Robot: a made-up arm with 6 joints. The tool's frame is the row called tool. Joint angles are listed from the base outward. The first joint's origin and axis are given. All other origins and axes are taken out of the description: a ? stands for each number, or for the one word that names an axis. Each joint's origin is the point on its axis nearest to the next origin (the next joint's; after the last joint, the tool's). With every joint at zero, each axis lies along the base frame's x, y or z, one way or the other. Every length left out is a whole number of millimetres.
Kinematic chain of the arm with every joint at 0, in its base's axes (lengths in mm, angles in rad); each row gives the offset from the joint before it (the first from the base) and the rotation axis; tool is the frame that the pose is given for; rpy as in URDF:
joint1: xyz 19 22 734 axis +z
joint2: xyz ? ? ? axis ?
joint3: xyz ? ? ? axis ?
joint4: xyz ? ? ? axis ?
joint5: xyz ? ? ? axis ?
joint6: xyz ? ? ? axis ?
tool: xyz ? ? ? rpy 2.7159 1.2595 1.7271
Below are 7 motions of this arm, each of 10 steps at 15 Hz.
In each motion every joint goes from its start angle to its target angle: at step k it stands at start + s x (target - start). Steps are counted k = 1, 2, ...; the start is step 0. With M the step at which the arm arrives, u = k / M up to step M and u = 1 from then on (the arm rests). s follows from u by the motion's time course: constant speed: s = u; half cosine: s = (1 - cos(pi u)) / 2; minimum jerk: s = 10 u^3 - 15 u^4 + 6 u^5.
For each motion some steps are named. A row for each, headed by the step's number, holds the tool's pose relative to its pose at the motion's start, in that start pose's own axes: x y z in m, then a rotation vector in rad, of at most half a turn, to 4 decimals.
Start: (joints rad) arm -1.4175 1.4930 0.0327 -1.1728 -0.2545 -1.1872
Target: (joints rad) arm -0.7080 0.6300 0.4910 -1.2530 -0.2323 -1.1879
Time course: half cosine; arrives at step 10
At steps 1, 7, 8, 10:
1: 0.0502 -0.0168 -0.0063 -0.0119 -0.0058 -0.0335
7: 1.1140 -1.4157 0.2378 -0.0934 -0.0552 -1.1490
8: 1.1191 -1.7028 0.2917 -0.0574 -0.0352 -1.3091
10: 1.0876 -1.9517 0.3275 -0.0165 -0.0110 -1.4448

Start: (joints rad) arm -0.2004 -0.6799 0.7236 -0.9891 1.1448 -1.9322
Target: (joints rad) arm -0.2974 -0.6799 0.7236 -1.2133 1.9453 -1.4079
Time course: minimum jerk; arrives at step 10
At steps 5, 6, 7, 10:
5: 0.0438 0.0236 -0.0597 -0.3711 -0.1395 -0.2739
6: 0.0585 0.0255 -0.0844 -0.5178 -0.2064 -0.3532
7: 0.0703 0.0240 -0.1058 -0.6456 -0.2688 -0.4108
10: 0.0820 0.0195 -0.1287 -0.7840 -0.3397 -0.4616

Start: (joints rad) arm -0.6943 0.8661 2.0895 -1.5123 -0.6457 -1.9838
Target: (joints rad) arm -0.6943 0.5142 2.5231 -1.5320 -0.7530 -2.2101
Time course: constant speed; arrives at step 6
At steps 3, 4, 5, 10:
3: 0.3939 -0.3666 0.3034 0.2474 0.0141 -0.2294
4: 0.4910 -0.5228 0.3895 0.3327 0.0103 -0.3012
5: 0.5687 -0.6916 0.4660 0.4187 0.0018 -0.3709
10: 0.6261 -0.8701 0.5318 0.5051 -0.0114 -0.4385

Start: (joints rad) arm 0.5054 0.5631 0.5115 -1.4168 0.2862 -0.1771
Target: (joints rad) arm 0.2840 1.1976 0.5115 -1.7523 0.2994 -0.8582
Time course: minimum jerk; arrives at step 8
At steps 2, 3, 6, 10:
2: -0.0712 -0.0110 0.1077 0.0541 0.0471 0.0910
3: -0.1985 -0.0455 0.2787 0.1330 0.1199 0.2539
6: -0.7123 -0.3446 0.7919 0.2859 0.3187 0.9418
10: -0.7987 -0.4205 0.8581 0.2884 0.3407 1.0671

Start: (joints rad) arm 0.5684 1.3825 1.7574 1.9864 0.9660 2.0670
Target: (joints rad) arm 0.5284 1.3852 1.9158 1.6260 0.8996 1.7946
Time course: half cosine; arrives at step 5
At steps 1, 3, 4, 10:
1: 0.0190 -0.0039 -0.0167 -0.0227 0.0451 -0.0076
3: 0.1306 -0.0368 -0.1127 -0.1303 0.3153 -0.0641
4: 0.1801 -0.0568 -0.1542 -0.1635 0.4387 -0.0951
10: 0.1989 -0.0653 -0.1697 -0.1736 0.4862 -0.1078

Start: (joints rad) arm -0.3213 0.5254 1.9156 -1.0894 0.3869 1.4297
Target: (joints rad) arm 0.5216 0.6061 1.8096 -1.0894 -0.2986 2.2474
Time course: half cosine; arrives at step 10
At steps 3, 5, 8, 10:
3: 0.0659 0.0289 -0.1190 -0.1509 0.0565 -0.1218
5: 0.1053 0.0650 -0.3253 -0.4169 0.1061 -0.2085
8: 0.0333 0.0946 -0.6391 -0.8120 0.1075 -0.1342
10: -0.0062 0.0966 -0.7113 -0.8988 0.0967 -0.0825

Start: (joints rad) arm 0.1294 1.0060 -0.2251 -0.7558 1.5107 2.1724
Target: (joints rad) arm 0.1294 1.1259 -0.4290 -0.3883 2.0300 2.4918
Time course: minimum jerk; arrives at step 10
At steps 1, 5, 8, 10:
1: 0.0014 -0.0012 -0.0022 0.0034 -0.0051 -0.0007
5: 0.0857 -0.0857 -0.1259 0.2032 -0.2687 -0.0200
8: 0.1689 -0.1831 -0.2276 0.3845 -0.4483 -0.0086
10: 0.1806 -0.1972 -0.2401 0.4079 -0.4673 -0.0055

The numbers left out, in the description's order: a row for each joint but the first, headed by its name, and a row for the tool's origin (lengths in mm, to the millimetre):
joint2: xyz 210 -14 0, axis +y
joint3: xyz 7 0 557, axis -y
joint4: xyz 1212 0 243, axis -x
joint5: xyz 0 36 -21, axis -y
joint6: xyz 211 0 -18, axis -x
tool: xyz 0 2 -28

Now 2 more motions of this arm.
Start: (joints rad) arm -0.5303 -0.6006 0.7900 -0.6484 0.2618 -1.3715
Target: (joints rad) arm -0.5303 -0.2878 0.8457 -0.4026 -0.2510 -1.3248
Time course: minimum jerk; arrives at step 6
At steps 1, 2, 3, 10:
1: -0.0126 -0.0085 0.0164 0.0255 -0.0118 -0.0007
2: -0.0762 -0.0536 0.0943 0.1516 -0.0695 -0.0024
3: -0.1864 -0.1415 0.2120 0.3632 -0.1642 0.0002
10: -0.3839 -0.3245 0.3746 0.7327 -0.3230 0.0203

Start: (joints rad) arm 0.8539 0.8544 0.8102 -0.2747 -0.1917 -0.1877
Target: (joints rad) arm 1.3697 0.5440 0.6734 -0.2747 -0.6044 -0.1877
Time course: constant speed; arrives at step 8
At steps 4, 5, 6, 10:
4: 0.2931 0.1036 -0.4613 -0.1338 0.0871 -0.2923
5: 0.3638 0.1034 -0.5775 -0.1661 0.1040 -0.3671
6: 0.4322 0.0931 -0.6926 -0.1980 0.1189 -0.4426
10: 0.5601 0.0437 -0.9176 -0.2607 0.1423 -0.5950

